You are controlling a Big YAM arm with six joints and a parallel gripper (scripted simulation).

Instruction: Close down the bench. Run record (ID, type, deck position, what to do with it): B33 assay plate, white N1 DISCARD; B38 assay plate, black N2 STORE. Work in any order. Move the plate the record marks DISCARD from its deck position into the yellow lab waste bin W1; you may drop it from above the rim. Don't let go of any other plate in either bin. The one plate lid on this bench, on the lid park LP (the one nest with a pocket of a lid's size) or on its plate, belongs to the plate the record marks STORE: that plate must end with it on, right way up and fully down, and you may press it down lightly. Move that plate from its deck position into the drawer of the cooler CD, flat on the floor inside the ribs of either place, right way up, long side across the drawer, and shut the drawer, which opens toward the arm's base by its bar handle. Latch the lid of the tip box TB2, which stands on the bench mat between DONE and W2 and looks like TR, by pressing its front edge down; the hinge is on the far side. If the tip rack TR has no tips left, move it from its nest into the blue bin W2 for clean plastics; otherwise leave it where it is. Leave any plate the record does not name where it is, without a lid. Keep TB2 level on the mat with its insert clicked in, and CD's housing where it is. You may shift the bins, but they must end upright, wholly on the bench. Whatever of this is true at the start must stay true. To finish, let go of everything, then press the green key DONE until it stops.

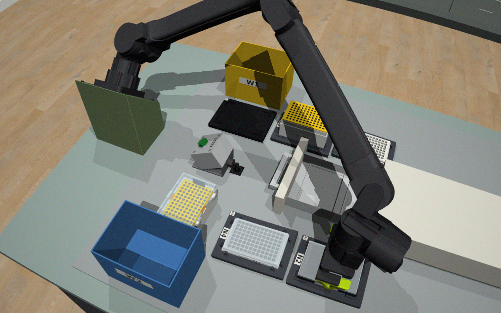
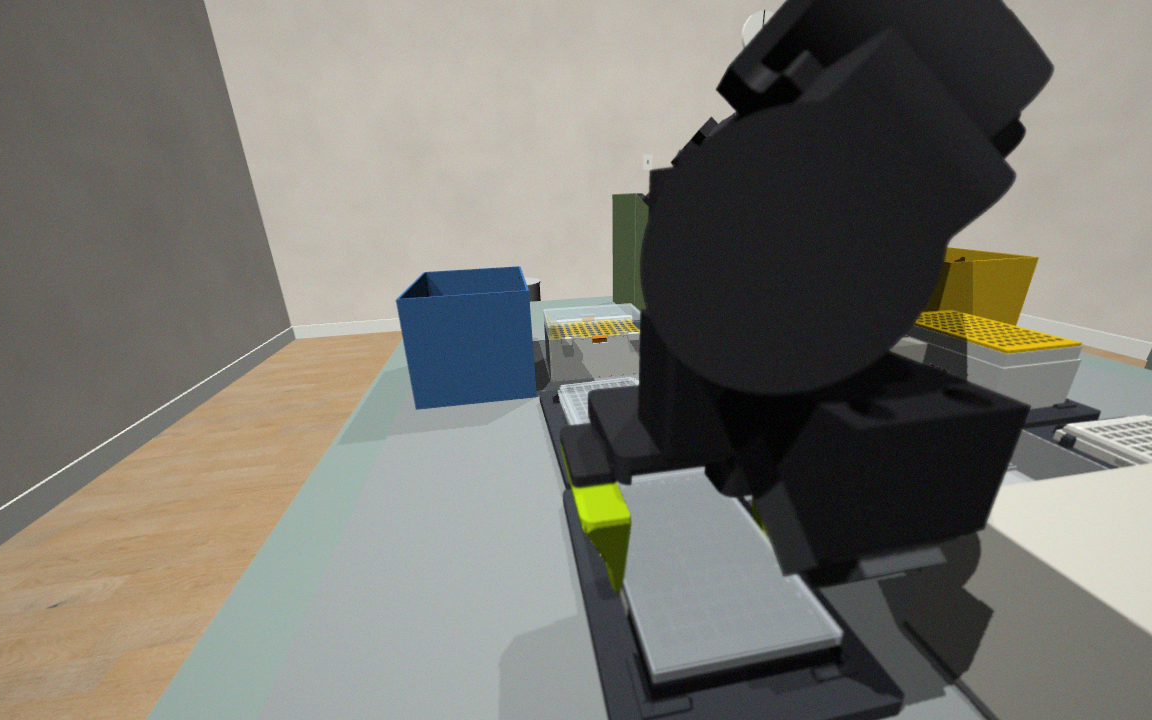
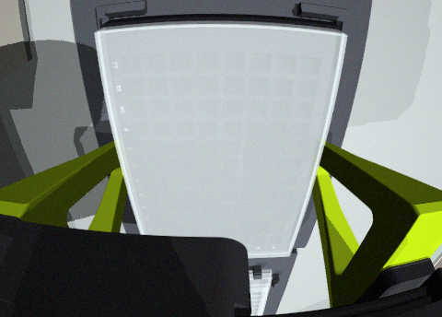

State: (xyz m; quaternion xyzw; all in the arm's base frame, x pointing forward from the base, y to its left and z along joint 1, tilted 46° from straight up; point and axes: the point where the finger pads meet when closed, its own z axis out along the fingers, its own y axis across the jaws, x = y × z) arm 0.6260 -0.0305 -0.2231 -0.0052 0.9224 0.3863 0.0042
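Now: hand 2 cm above the nest N2. Round my hand: plate lid (right at my hand); clear plate (18 cm behind); black plate (right at my hand).
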